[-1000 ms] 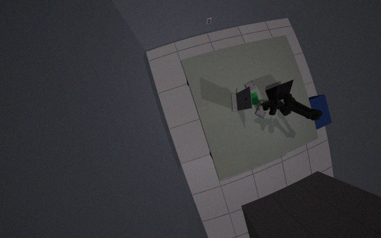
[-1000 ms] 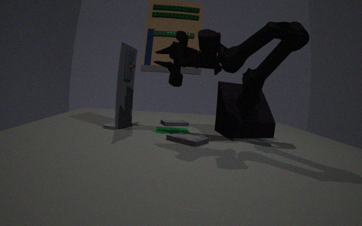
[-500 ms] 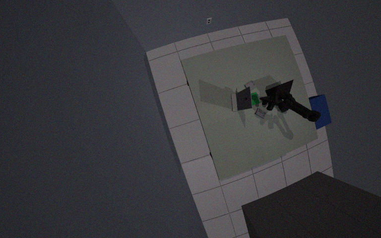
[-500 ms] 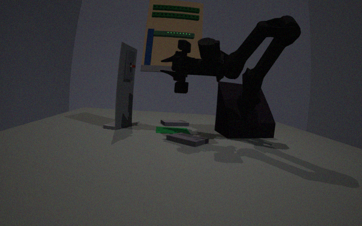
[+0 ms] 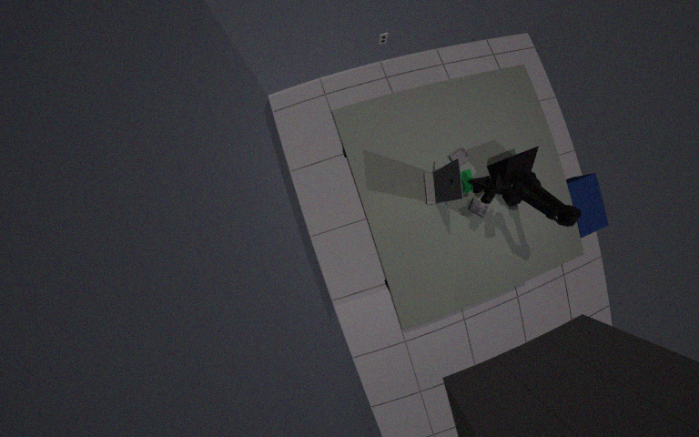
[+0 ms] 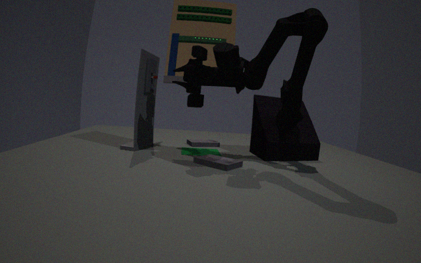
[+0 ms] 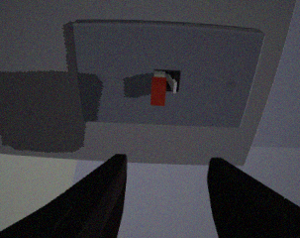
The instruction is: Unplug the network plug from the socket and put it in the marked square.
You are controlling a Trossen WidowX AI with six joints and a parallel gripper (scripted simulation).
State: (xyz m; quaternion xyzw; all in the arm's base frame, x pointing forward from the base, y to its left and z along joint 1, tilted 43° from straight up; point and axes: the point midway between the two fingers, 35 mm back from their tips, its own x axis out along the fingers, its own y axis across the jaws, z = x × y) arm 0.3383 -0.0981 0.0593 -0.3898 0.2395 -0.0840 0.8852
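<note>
Now: gripper tip 7 cm short of the network plug and 2 cm to the left of it. From my gripper tip the other things lie so: green marked square: 23 cm below, 10 cm behind.
</note>
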